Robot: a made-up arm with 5 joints.
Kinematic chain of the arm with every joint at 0, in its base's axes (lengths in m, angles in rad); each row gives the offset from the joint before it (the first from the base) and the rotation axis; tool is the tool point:
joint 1: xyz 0 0 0.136 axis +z
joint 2: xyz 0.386 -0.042 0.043 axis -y
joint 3: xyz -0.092 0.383 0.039 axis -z
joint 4: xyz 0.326 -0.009 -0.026 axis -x
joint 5: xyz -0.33 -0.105 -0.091 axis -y
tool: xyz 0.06 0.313 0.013
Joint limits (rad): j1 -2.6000..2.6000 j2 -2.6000..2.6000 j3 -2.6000..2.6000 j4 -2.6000..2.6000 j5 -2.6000..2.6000
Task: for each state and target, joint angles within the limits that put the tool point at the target. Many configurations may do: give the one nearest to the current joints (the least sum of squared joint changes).
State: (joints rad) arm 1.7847 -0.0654 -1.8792 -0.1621 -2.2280
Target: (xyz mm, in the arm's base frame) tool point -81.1 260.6 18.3
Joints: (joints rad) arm 1.2379 0.2143 -2.4307 -0.0363 -2.3649
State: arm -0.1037 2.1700 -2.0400 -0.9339 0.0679
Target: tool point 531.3 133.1 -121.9
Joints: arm -0.3601 2.1934 -2.0190 -0.8777 0.0011
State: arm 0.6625 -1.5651 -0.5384 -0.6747 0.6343
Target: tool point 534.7 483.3 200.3
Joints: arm -0.0726 -1.7464 0.0642 -0.6814 0.5634
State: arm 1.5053 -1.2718 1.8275 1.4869 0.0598
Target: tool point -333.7 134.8 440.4
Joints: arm 1.8484 -1.4307 1.5722 2.0562 -0.2732
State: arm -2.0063 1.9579 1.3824 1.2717 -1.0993
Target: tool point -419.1 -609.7 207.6
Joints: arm -2.6000 2.3412 1.5022 1.2941 -1.2261
